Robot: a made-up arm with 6 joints.
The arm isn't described. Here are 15 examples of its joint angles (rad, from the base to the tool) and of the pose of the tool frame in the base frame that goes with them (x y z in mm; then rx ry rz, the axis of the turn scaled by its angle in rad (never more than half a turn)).
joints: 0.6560 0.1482 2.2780 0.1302 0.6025 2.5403
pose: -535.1 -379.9 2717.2 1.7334 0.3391 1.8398
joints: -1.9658 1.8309 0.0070 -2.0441 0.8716 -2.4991
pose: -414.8 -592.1 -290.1 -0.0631 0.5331 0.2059
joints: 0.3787 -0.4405 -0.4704 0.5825 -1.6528 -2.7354
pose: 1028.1 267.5 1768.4 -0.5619 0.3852 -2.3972
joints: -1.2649 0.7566 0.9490 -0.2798 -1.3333 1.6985
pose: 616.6 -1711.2 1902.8 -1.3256 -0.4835 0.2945
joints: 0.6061 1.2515 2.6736 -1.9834 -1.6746 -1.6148
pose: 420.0 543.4 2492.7 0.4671 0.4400 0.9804
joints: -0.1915 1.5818 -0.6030 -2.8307 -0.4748 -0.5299
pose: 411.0 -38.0 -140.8 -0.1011 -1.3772 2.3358
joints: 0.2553 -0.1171 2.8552 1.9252 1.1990 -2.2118
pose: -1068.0 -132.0 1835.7 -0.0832 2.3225 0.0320
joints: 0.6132 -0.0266 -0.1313 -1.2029 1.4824 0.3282
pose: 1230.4 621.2 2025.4 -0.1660 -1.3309 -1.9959
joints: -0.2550 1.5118 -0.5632 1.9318 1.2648 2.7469
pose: 463.6 35.2 86.9 0.0594 2.2435 -0.7525
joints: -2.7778 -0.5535 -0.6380 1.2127 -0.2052 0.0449
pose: -1172.1 -339.9 1864.1 -1.9624 1.6074 -0.9562
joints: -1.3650 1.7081 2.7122 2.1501 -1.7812 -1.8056
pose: 2.9 -1100.0 2176.3 0.8139 0.2065 1.2160
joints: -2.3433 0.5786 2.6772 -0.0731 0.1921 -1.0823
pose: 213.3 284.3 2728.2 1.4448 2.3524 0.1144
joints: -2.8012 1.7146 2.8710 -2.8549 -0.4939 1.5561
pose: -984.8 -312.8 2431.1 1.7893 1.7609 0.9315
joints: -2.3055 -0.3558 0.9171 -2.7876 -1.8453 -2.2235
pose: 150.7 117.0 2928.9 0.9596 0.2996 -1.1834
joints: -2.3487 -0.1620 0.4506 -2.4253 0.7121 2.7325
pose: -824.3 -636.8 2705.3 2.0544 -0.7497 1.8199
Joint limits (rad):
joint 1: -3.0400..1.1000
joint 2: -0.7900..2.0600
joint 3: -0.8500..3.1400
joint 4: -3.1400..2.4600
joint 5: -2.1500..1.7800
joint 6: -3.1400..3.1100
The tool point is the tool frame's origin. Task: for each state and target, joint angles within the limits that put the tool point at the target. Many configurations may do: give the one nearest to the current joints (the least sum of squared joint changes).
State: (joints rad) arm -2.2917 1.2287 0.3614 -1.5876 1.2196 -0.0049
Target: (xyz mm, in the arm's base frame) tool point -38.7 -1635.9 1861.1
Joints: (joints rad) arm -1.4676 0.4718 0.3675 -1.6588 1.5262 0.0179
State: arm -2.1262 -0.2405 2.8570 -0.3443 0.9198 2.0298
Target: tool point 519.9 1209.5 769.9
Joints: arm -1.9979 -0.7900 2.7922 -0.3699 0.3607 2.0642
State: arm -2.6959 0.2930 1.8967 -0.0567 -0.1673 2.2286
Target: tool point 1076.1 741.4 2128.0
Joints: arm -2.5452 -0.2920 2.4306 -0.0651 -0.0853 2.2206
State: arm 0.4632 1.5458 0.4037 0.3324 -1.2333 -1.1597
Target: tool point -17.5 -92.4 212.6
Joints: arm 0.4373 1.9062 -0.5649 0.2180 -1.3863 -1.1781
